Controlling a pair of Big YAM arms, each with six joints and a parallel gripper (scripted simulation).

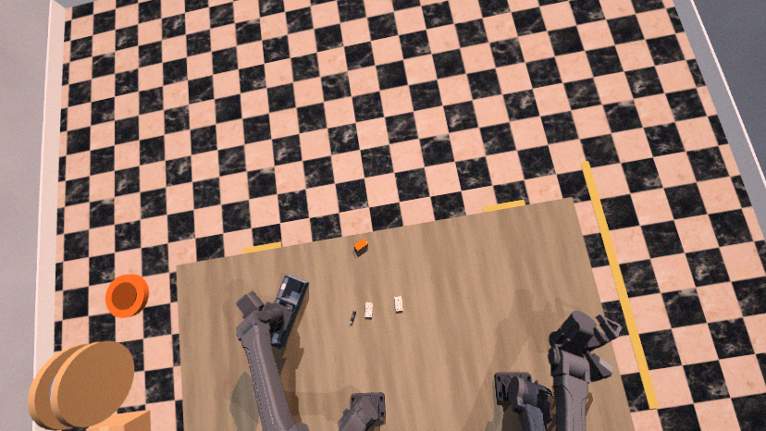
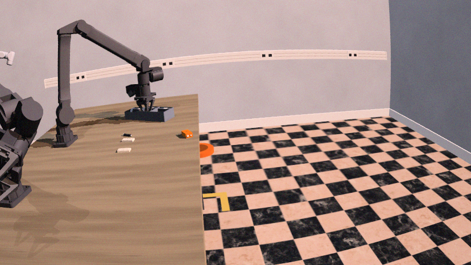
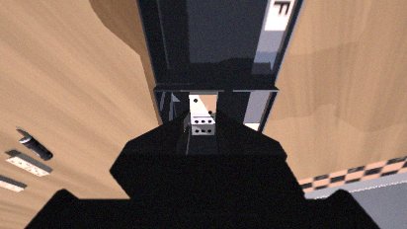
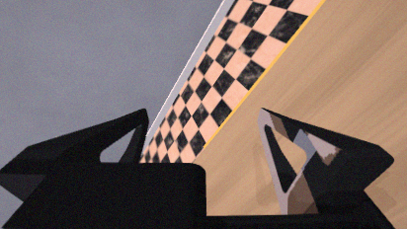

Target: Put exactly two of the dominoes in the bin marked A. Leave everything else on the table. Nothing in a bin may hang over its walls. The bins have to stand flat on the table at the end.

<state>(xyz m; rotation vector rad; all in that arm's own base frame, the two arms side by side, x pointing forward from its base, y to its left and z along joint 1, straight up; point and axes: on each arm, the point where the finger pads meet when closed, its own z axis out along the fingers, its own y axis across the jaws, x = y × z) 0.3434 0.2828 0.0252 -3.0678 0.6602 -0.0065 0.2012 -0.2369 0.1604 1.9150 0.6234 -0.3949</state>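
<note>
Right now my left hand is 10 mm to the right of the bin row.
</note>
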